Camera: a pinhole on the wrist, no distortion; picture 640 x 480 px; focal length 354.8 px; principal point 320.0 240.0 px. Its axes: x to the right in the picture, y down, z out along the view. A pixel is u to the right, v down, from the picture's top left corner.
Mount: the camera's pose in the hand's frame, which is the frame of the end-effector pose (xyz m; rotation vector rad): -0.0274 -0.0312 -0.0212 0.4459 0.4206 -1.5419
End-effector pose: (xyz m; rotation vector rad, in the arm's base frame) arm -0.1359 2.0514 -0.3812 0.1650 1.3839 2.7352
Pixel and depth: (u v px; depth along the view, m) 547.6 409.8 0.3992
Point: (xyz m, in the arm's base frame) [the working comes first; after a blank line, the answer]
In the camera's frame: 0.2561 0.1910 0.3992

-0.2570 2.4909 -0.6341
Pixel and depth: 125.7 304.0 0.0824
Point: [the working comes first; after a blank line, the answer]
In the camera's frame: -0.0451 0.0149 0.0824

-0.1124 2.1294 -0.3685
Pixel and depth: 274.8 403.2 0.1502
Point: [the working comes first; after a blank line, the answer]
In the camera's frame: -0.0191 0.0691 0.1502

-0.1580 2.2057 -0.3861
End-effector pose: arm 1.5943 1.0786 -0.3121 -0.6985 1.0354 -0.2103
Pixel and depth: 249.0 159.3 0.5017
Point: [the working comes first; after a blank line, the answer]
In the camera's frame: -0.1004 -0.1141 0.5017

1.9358 1.1884 0.0695
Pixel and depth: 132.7 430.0 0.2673
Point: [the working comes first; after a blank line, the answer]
In the camera's frame: -0.1411 0.1431 0.2673

1.8982 1.1058 -0.2689
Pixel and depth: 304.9 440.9 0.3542
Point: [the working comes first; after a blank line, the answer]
In the camera's frame: -0.0151 0.2006 0.3542

1.9576 0.9655 -0.2096
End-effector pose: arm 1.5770 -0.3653 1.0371 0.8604 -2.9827 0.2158
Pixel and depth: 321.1 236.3 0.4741
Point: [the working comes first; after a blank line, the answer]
In the camera's frame: 0.0015 -0.0049 0.4741

1.7653 -0.6324 0.6915
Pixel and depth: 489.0 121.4 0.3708
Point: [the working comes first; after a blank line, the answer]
In the camera's frame: 0.1766 -0.1239 0.3708

1.9134 -0.6220 0.8745
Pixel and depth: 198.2 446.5 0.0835
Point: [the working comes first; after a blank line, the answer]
In the camera's frame: -0.0287 0.0486 0.0835

1.5882 -0.4281 0.9800
